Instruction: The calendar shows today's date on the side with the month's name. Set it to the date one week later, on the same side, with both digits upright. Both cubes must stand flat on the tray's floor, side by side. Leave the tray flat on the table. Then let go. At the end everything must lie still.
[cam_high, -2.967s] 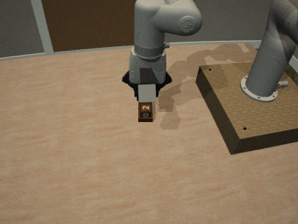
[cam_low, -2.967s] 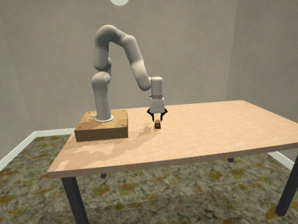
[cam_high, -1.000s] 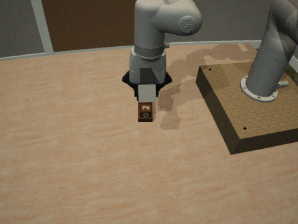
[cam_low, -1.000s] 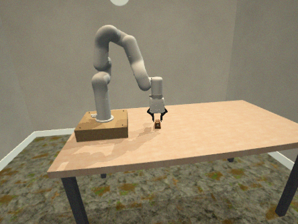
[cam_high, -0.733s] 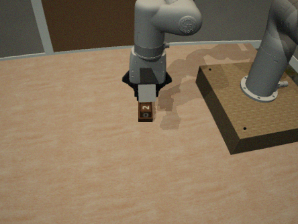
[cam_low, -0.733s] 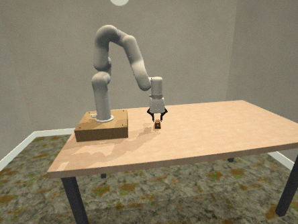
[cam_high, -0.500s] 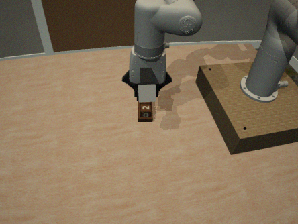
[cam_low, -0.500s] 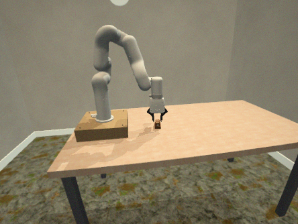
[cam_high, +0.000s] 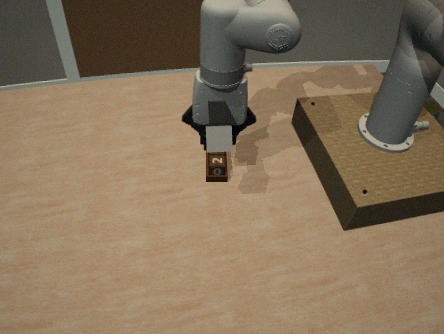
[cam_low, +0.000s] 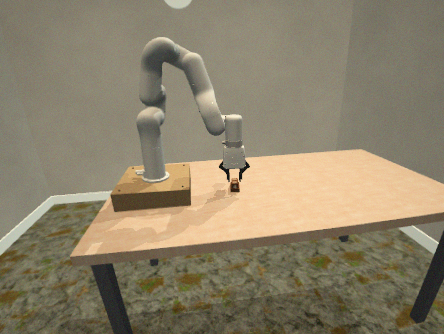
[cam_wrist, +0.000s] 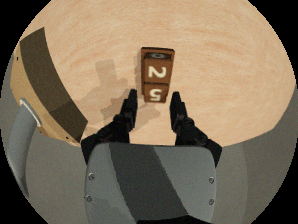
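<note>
The cube lies 10 mm ahead of my hand, 30 mm to the left of it and 40 mm below it. From my hand the other things lie so: brown tray (20 mm to the left, 60 mm below).
</note>
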